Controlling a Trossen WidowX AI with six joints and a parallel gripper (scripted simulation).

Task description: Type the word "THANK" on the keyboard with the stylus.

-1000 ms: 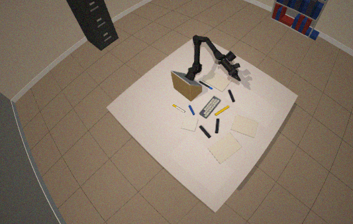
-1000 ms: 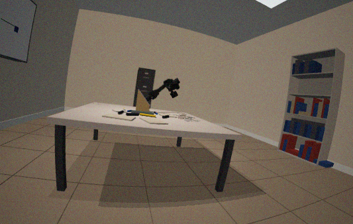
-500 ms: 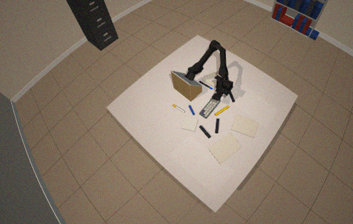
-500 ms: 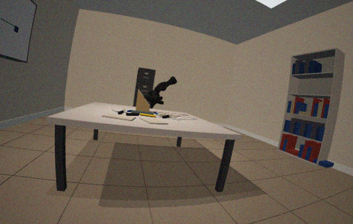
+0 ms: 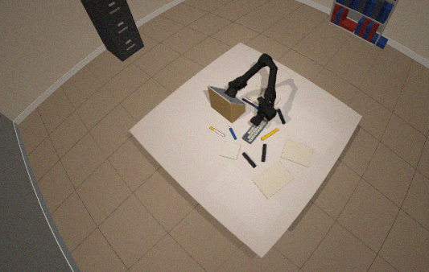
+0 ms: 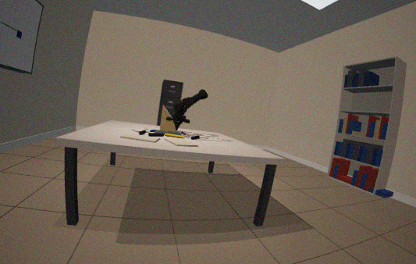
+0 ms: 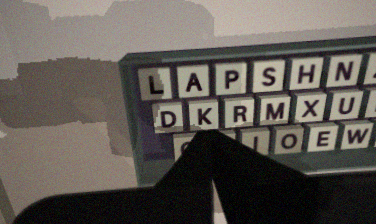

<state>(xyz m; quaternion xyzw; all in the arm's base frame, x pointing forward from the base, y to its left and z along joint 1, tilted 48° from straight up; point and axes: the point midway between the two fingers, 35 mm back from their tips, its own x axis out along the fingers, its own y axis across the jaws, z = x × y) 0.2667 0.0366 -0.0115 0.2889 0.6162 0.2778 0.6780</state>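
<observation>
Now: gripper tip 170 mm to the left of the blue stylus, 130 mm past it and 30 mm above it. The rest, counted from my gripper tip: yellow pen (100 mm ahead, 30 mm to the right, 30 mm below).
</observation>
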